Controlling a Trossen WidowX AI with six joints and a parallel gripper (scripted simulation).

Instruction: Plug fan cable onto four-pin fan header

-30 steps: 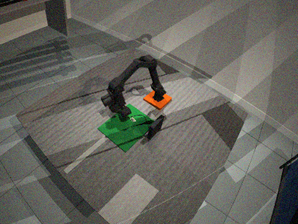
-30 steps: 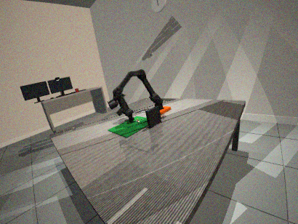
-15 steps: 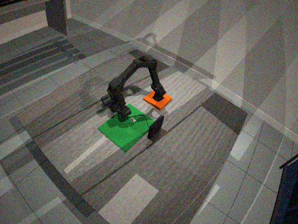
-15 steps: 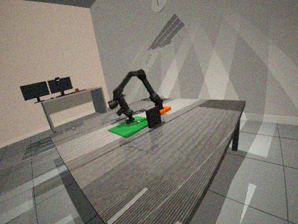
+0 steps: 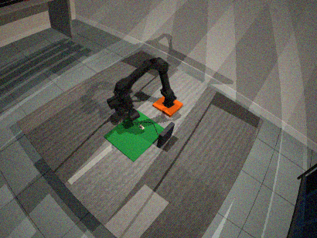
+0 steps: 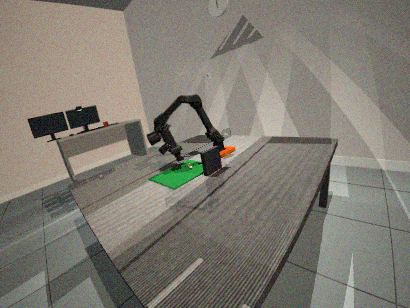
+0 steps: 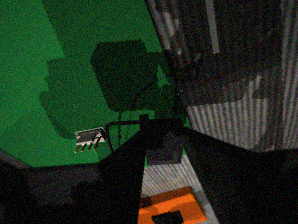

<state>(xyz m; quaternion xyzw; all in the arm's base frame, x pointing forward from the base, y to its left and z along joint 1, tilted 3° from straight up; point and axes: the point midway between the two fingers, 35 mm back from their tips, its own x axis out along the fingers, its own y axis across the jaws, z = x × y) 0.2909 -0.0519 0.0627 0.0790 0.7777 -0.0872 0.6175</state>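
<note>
Right now my gripper tip is 1 cm past the pale four-pin header, 9 cm to the right of it and 4 cm above it. From my gripper tip the other things lie so: green board: 5 cm ahead, 10 cm to the left, 5 cm below; dark fan: 5 cm behind, 24 cm to the left, 2 cm above; dark plug: 1 cm behind.
</note>
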